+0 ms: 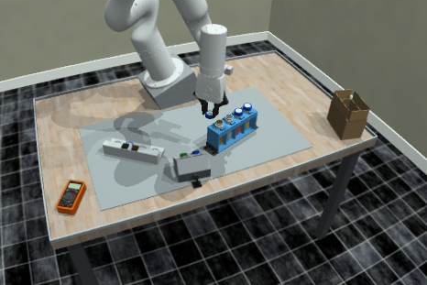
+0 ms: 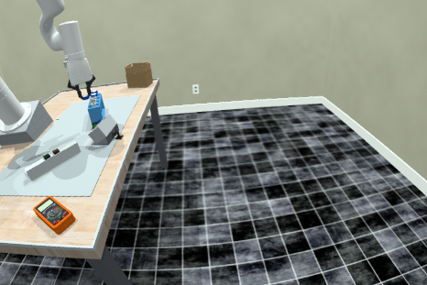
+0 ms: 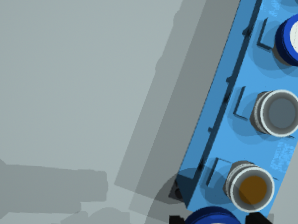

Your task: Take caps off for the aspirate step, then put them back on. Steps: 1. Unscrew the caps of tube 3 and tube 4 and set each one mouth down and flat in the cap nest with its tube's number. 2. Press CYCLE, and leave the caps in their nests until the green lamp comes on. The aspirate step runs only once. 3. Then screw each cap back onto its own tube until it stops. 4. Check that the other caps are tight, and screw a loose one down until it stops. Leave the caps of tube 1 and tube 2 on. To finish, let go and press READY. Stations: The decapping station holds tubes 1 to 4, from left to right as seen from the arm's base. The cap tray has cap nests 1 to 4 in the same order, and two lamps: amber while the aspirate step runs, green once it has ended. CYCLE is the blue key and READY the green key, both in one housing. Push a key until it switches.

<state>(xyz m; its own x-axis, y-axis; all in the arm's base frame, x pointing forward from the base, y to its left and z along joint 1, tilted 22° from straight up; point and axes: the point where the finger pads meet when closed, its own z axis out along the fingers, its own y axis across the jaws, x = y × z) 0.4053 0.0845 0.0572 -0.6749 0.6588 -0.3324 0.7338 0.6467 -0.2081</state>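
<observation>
Now: hand 11 cm above the blue key, 8 cm to the left of it and 8 cm short of it. Also, from my hand: green key (13 cm to the right, 11 cm below, 8 cm ahead); then blue-and-white cap (2 cm below); then key housing (12 cm below, 11 cm to the right, 10 cm ahead).
</observation>
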